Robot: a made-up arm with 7 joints. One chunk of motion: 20 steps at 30 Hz.
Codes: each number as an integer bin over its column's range. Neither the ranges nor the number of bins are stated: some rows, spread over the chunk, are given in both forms.
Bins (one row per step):
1: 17 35 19 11 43 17
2: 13 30 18 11 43 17
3: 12 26 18 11 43 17
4: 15 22 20 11 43 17
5: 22 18 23 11 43 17
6: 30 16 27 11 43 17
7: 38 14 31 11 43 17
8: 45 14 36 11 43 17
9: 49 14 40 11 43 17
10: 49 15 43 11 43 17
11: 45 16 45 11 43 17
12: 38 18 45 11 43 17
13: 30 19 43 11 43 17
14: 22 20 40 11 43 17
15: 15 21 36 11 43 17
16: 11 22 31 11 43 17
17: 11 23 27 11 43 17
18: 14 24 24 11 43 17
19: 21 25 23 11 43 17
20: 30 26 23 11 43 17
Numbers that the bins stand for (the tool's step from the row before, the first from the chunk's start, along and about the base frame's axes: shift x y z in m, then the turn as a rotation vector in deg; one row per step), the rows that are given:
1: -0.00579 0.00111 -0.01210 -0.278 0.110 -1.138
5: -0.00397 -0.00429 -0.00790 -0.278 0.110 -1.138
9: 0.00589 -0.00556 0.00990 -0.278 0.110 -1.138
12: 0.00187 -0.00429 0.01514 -0.278 0.110 -1.138
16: -0.00798 -0.00302 0.00048 -0.278 0.110 -1.138
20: -0.00105 -0.00175 -0.00790 -0.278 0.110 -1.138
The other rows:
2: -0.00725 -0.00048 -0.01314 -0.278 0.110 -1.138
3: -0.00762 -0.00175 -0.01314 -0.278 0.110 -1.138
4: -0.00652 -0.00302 -0.01105 -0.278 0.110 -1.138
6: -0.00105 -0.00492 -0.00371 -0.278 0.110 -1.138
7: 0.00187 -0.00556 0.00048 -0.278 0.110 -1.138
8: 0.00443 -0.00556 0.00571 -0.278 0.110 -1.138
10: 0.00589 -0.00524 0.01305 -0.278 0.110 -1.138
11: 0.00443 -0.00492 0.01514 -0.278 0.110 -1.138
13: -0.00105 -0.00397 0.01305 -0.278 0.110 -1.138
14: -0.00397 -0.00365 0.00990 -0.278 0.110 -1.138
15: -0.00652 -0.00333 0.00571 -0.278 0.110 -1.138
17: -0.00798 -0.00270 -0.00371 -0.278 0.110 -1.138
18: -0.00689 -0.00238 -0.00686 -0.278 0.110 -1.138
19: -0.00433 -0.00206 -0.00790 -0.278 0.110 -1.138

